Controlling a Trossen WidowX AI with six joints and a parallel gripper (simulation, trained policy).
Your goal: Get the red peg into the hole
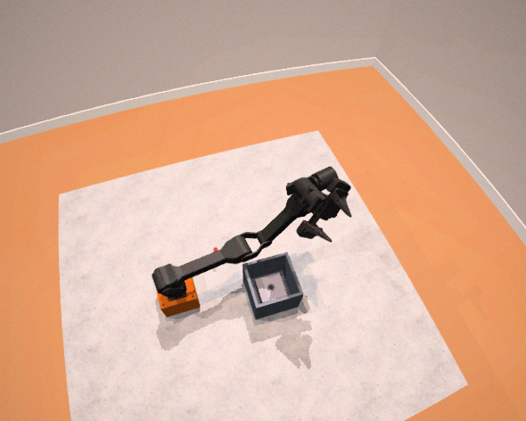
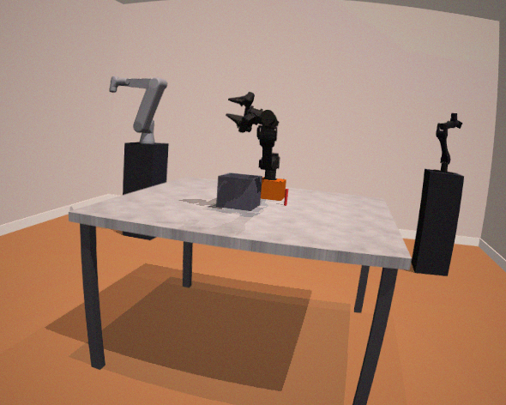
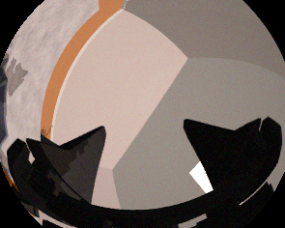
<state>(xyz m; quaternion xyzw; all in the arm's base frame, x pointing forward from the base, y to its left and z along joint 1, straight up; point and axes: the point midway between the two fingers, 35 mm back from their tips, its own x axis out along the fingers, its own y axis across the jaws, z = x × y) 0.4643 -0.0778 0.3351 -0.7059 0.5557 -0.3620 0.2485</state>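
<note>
My gripper tip is 300 mm past the red peg, 230 mm to the right of it and 400 mm above it. The rest, counted from my gripper tip: plate 150 mm behind, 40 mm to the left, 400 mm below.
</note>
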